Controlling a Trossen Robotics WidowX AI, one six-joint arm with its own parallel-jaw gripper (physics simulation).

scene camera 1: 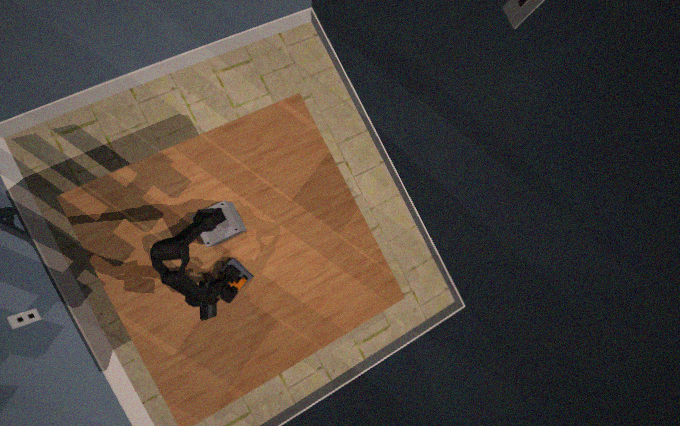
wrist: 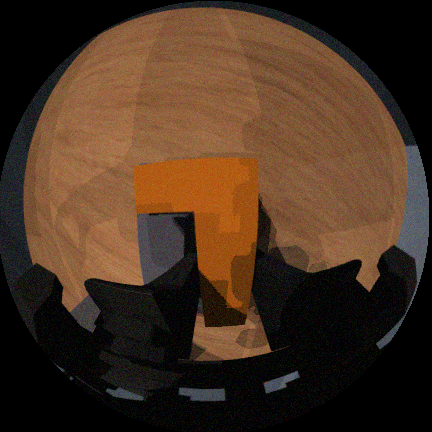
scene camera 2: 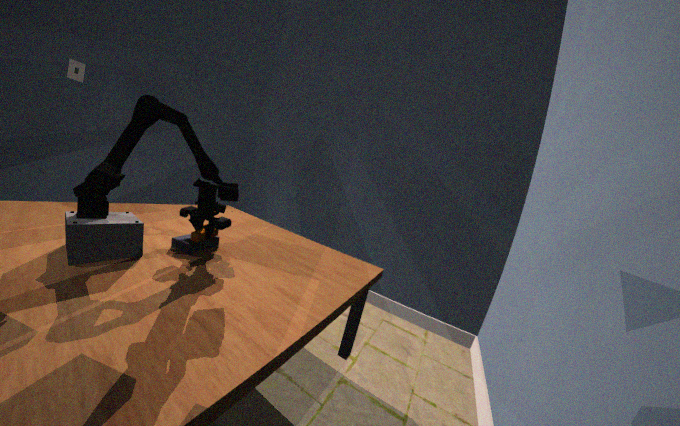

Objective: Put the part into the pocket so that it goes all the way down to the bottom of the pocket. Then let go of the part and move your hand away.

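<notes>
An orange L-shaped part is held between the fingers of my gripper. One leg runs back between the fingers and the other points left in the wrist view. The grey-blue pocket block sits on the table below the part. In the wrist view the part covers most of the block, whose grey surface shows inside the corner of the L. The part's top stands above the block's rim in scene camera 2. The pocket's bottom and the part's underside are hidden.
The arm's grey base box stands on the wooden table, beside the pocket block with a gap between them. The arm arches over from the base. Dark shadows cross the table, and its edge shows in scene camera 2.
</notes>
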